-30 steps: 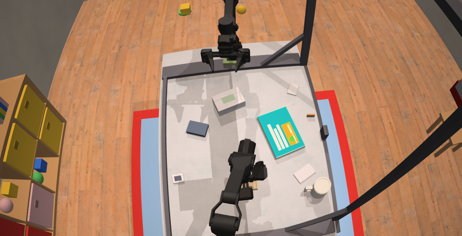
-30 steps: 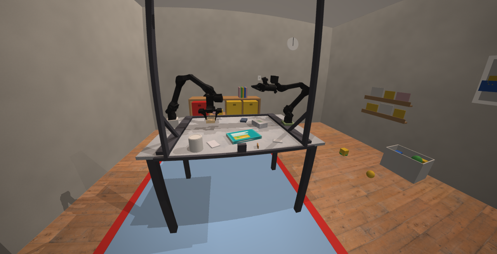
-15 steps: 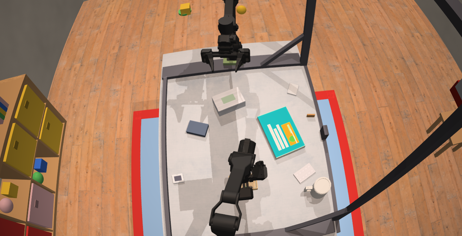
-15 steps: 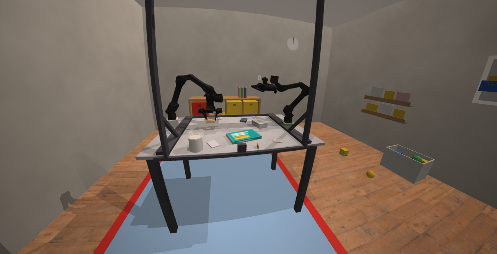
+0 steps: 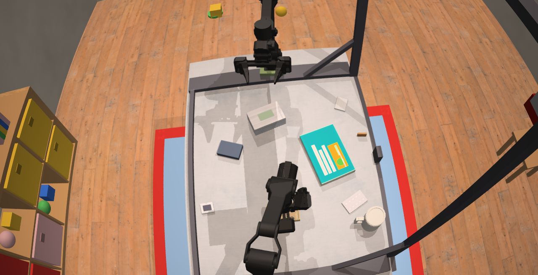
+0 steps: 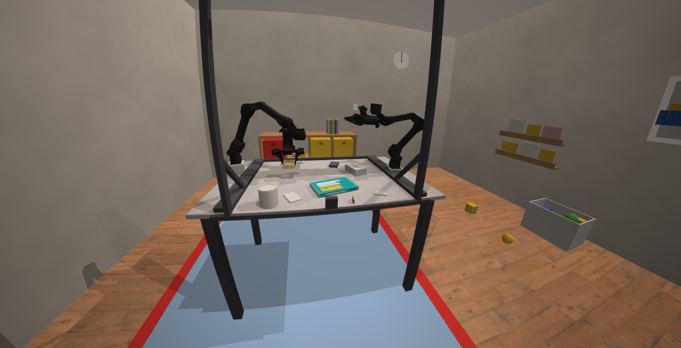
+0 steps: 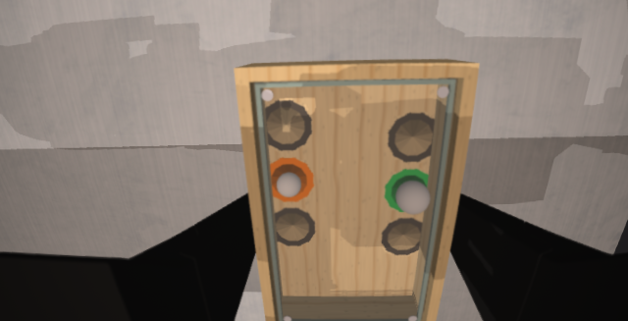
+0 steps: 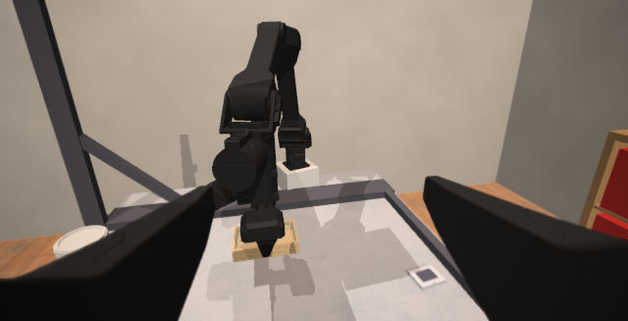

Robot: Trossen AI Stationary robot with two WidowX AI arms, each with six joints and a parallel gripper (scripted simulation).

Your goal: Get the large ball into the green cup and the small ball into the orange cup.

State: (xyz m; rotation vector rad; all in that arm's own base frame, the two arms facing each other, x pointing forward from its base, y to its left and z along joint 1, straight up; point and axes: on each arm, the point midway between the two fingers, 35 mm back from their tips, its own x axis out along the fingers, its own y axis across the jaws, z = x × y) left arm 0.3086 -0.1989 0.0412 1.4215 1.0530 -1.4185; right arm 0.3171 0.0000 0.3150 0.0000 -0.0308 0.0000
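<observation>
The covered wooden puzzle is 3 cm below my left hand. Round my left hand: dark blue pad (21 cm ahead, 28 cm to the right, 10 cm below); then small framed tile (29 cm ahead, 3 cm to the right, 11 cm below).
</observation>
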